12 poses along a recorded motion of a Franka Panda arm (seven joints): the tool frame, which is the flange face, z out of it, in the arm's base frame.
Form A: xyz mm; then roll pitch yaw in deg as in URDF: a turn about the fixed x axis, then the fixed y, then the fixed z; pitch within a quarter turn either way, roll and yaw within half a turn.
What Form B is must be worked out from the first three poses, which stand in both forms.
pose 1, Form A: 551.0 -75.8 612.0 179.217 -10.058 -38.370
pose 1, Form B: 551.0 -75.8 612.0 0.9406 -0.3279 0.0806 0.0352
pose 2, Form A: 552.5 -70.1 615.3 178.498 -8.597 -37.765
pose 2, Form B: 552.5 -70.1 615.3 0.9431 -0.3236 0.0667 0.0366
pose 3, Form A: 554.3 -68.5 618.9 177.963 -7.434 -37.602
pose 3, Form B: 554.3 -68.5 618.9 0.9441 -0.3226 0.0556 0.0377
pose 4, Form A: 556.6 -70.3 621.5 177.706 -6.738 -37.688
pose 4, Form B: 556.6 -70.3 621.5 0.9442 -0.3235 0.0492 0.0379
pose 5, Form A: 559.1 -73.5 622.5 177.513 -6.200 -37.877
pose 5, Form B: 559.1 -73.5 622.5 0.9439 -0.3251 0.0441 0.0380
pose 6, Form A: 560.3 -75.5 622.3 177.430 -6.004 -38.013
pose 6, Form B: 560.3 -75.5 622.3 0.9436 -0.3263 0.0422 0.0382
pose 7, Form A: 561.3 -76.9 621.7 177.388 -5.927 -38.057
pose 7, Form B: 561.3 -76.9 621.7 0.9435 -0.3266 0.0414 0.0384
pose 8, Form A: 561.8 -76.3 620.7 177.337 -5.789 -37.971
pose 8, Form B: 561.8 -76.3 620.7 0.9438 -0.3259 0.0402 0.0384
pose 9, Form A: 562.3 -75.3 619.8 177.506 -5.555 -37.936
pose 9, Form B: 562.3 -75.3 619.8 0.9440 -0.3256 0.0388 0.0363
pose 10, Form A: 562.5 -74.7 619.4 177.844 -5.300 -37.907
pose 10, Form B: 562.5 -74.7 619.4 0.9443 -0.3252 0.0376 0.0328
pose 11, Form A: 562.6 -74.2 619.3 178.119 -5.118 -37.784
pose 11, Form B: 562.6 -74.2 619.3 0.9448 -0.3241 0.0369 0.0300
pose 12, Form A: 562.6 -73.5 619.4 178.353 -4.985 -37.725
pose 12, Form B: 562.6 -73.5 619.4 0.9451 -0.3236 0.0365 0.0276
